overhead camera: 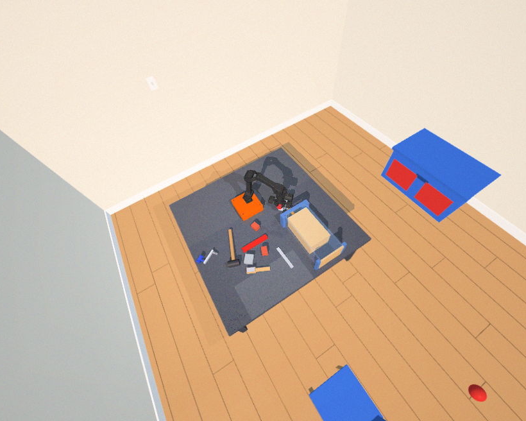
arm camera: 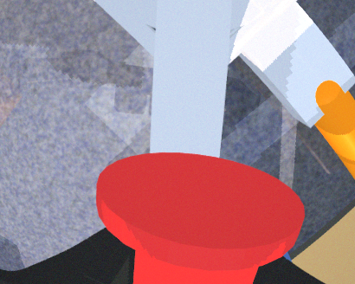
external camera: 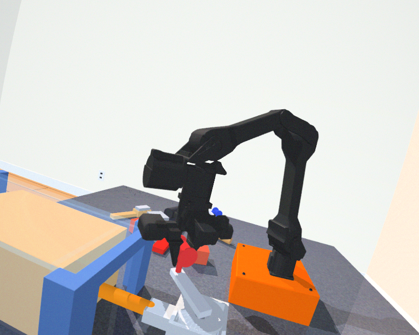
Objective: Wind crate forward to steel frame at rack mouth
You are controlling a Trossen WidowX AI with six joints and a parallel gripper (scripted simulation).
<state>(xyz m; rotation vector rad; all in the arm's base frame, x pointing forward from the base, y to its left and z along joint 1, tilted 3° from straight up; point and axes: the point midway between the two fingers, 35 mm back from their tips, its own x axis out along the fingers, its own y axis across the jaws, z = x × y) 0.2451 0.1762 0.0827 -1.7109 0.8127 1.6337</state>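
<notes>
Now: gripper tip 9 cm short of the blue frame, 7 cm to the right of it and 1 cm above it. Round my gripper tip: white winch 8 cm below, 8 cm behind, 7 cm to the left; winch handle 3 cm to the left, 3 cm behind, 1 cm below; red knob 2 cm above.
</notes>
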